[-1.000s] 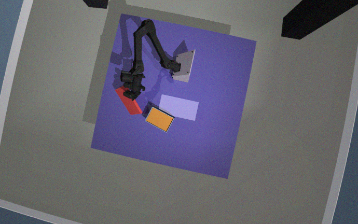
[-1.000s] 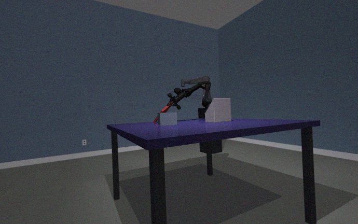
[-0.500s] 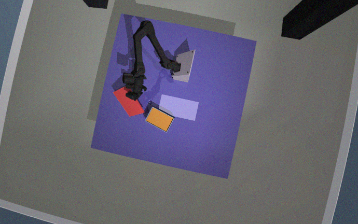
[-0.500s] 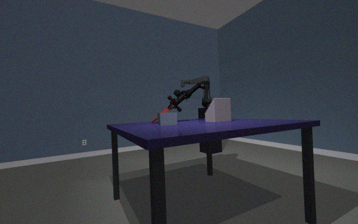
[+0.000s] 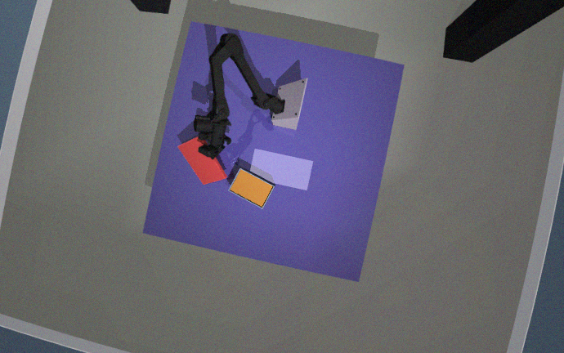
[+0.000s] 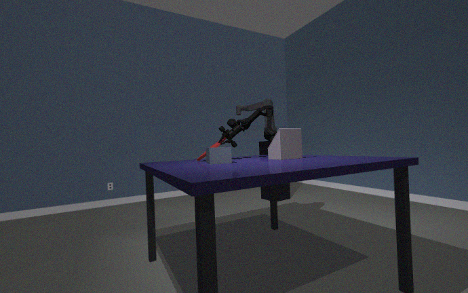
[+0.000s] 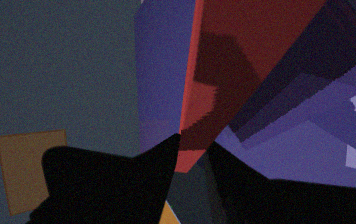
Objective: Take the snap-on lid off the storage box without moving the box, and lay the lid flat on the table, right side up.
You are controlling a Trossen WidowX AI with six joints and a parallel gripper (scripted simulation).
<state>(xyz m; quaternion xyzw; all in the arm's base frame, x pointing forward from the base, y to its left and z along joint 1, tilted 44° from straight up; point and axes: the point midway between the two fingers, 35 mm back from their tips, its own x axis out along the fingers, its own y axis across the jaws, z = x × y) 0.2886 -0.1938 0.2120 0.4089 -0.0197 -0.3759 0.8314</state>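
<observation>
The red lid is 30 mm ahead of my gripper tip, 70 mm to the right of it and 30 mm below it. From my gripper tip the other things lie so: grey storage box 130 mm ahead, 210 mm to the left, 70 mm below.
</observation>
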